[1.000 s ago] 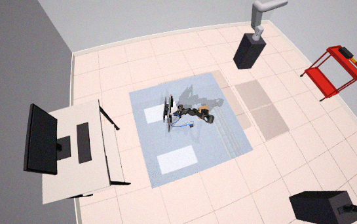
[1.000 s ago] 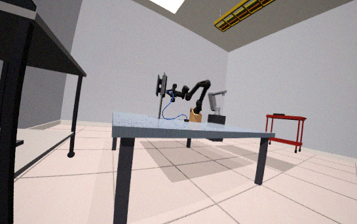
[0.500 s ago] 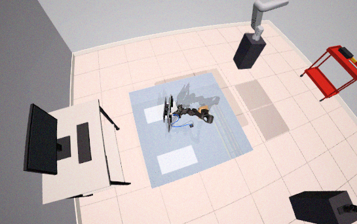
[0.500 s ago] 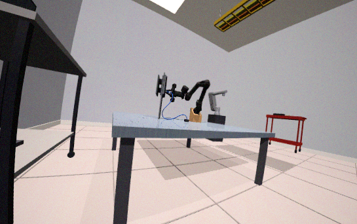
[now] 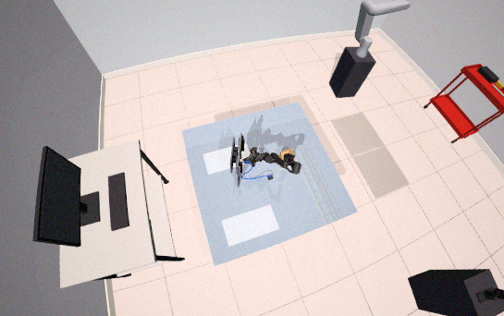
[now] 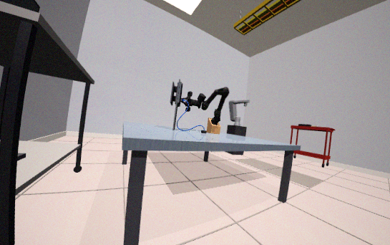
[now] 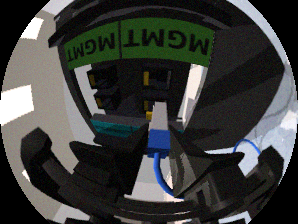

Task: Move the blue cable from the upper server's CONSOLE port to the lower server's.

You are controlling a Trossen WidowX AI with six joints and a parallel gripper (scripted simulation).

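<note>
Right now my gripper tip is 10 mm short of the blue plug.
</note>
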